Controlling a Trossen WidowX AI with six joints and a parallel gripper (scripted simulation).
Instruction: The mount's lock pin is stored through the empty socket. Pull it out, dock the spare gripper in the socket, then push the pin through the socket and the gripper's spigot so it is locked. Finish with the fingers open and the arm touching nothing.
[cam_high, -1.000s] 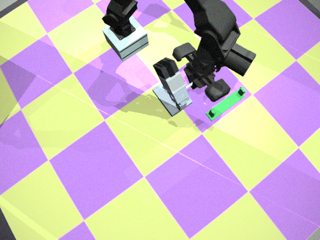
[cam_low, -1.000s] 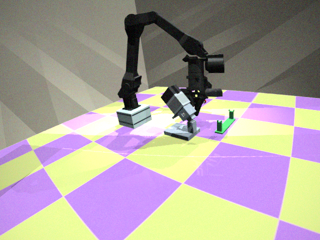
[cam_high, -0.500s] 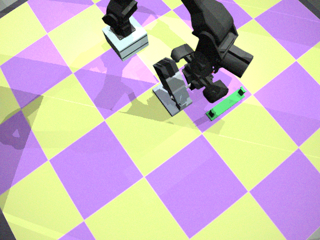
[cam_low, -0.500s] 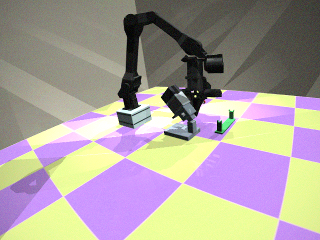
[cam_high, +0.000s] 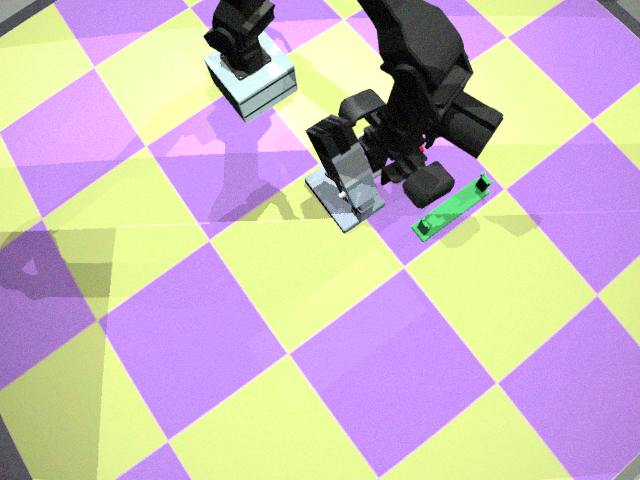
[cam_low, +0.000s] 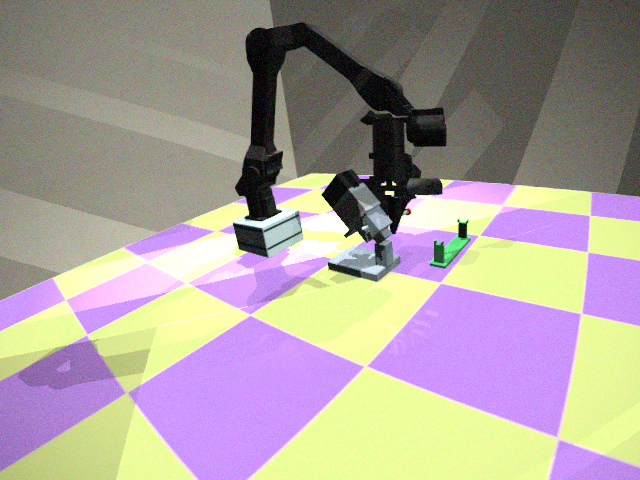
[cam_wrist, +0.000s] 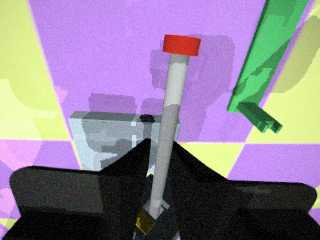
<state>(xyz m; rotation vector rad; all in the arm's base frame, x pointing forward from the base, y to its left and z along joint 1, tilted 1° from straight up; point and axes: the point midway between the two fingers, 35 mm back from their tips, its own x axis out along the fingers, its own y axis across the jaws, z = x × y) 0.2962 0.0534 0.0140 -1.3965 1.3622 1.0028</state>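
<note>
The grey mount is 10 mm behind my gripper tip and 40 mm to the right of it. Also, from my gripper tip: spare gripper 40 mm behind, 40 mm to the right, 70 mm above; then green rack 90 mm ahead, 80 mm to the left, 30 mm below.
</note>
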